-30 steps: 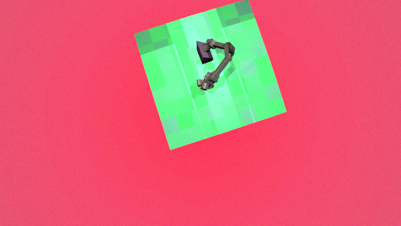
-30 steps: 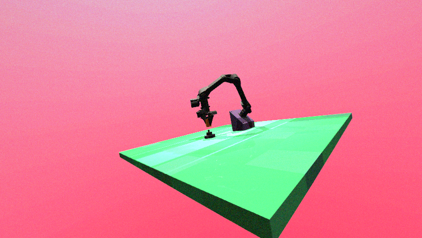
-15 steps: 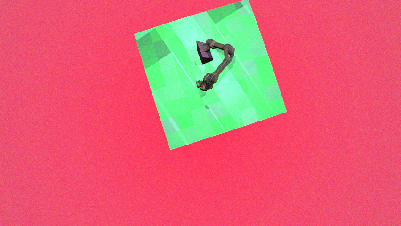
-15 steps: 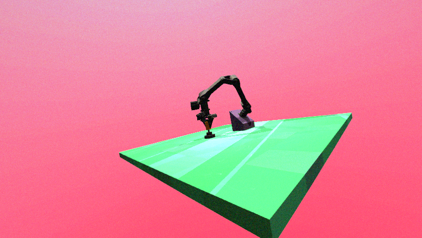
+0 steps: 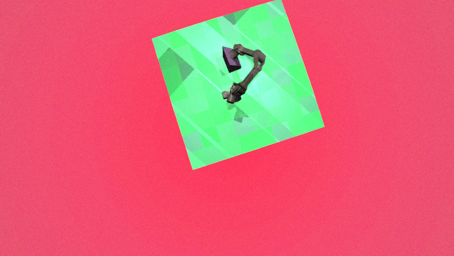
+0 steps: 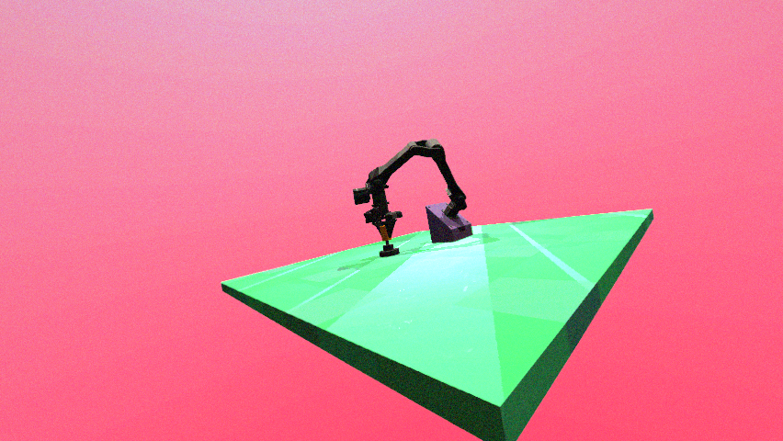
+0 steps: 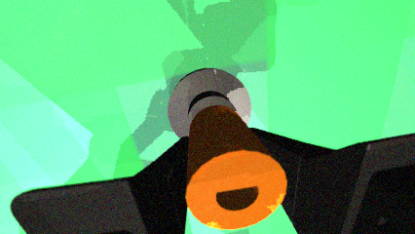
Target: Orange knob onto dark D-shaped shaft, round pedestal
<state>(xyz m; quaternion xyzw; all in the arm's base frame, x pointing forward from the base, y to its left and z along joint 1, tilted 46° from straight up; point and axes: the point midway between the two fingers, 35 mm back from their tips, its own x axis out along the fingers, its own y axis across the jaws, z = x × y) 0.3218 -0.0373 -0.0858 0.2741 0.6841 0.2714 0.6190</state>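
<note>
My gripper tip is 2 cm below the orange knob. Also, from my gripper tip: dark pedestal: 4 cm below.
</note>
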